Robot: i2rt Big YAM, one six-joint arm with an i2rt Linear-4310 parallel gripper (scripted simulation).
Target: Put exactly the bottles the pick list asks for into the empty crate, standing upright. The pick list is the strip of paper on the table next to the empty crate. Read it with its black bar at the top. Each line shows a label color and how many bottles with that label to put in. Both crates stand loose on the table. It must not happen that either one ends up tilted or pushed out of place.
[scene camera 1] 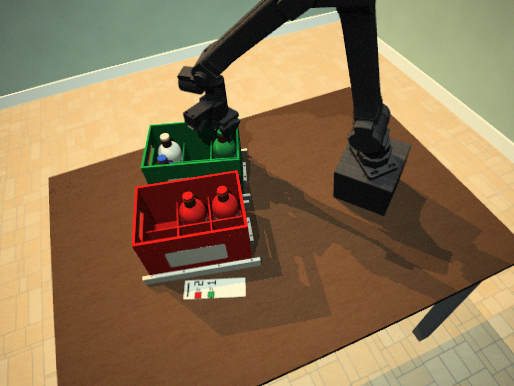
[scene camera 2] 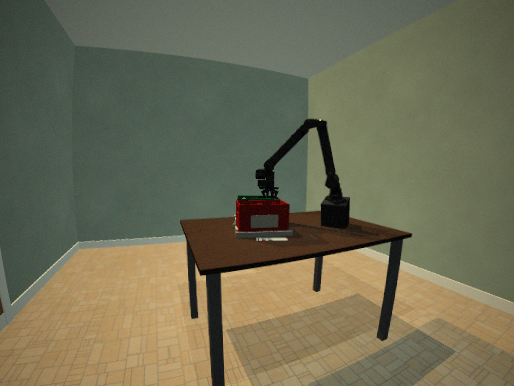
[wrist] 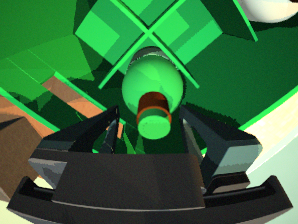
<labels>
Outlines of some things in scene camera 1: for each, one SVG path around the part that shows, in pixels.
A green crate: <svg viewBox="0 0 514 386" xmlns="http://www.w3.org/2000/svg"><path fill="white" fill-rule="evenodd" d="M149 125L141 170L148 185L238 170L241 192L244 194L240 137L236 132L234 133L233 141L237 145L237 157L214 159L213 143L218 137L206 125L204 125L201 132L191 129L185 122ZM163 133L167 133L171 141L176 142L180 146L183 153L182 162L158 165L157 153L161 144L160 136Z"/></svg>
A red crate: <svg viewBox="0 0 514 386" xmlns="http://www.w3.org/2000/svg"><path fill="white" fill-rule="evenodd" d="M230 180L218 173L135 187L132 248L149 275L252 258L242 192ZM185 192L191 192L194 198L204 203L209 221L189 225L182 224L179 216L179 207L183 202L182 196ZM219 186L225 186L228 193L236 197L240 216L214 220L212 201L217 195L217 188Z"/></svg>
</labels>
